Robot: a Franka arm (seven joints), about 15 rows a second.
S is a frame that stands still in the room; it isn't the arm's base.
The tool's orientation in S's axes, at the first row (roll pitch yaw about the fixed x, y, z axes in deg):
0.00 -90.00 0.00
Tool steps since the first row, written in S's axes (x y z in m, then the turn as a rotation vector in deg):
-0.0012 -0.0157 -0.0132 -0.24 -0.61 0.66
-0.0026 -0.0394 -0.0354 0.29 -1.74 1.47
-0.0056 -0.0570 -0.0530 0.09 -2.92 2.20
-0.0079 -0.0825 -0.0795 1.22 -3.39 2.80
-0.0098 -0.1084 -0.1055 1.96 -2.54 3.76
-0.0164 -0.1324 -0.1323 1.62 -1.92 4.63
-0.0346 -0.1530 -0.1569 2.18 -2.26 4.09
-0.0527 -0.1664 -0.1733 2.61 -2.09 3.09
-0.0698 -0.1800 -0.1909 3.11 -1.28 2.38
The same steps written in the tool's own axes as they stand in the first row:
-0.0132 -0.0157 0.0012 0.66 -0.61 0.24
-0.0354 -0.0394 0.0026 1.47 -1.74 -0.29
-0.0530 -0.0570 0.0056 2.20 -2.92 -0.09
-0.0795 -0.0825 0.0079 2.80 -3.39 -1.22
-0.1055 -0.1084 0.0098 3.76 -2.54 -1.96
-0.1323 -0.1324 0.0164 4.63 -1.92 -1.62
-0.1569 -0.1530 0.0346 4.09 -2.26 -2.18
-0.1733 -0.1664 0.0527 3.09 -2.09 -2.61
-0.1909 -0.1800 0.0698 2.38 -1.28 -3.11

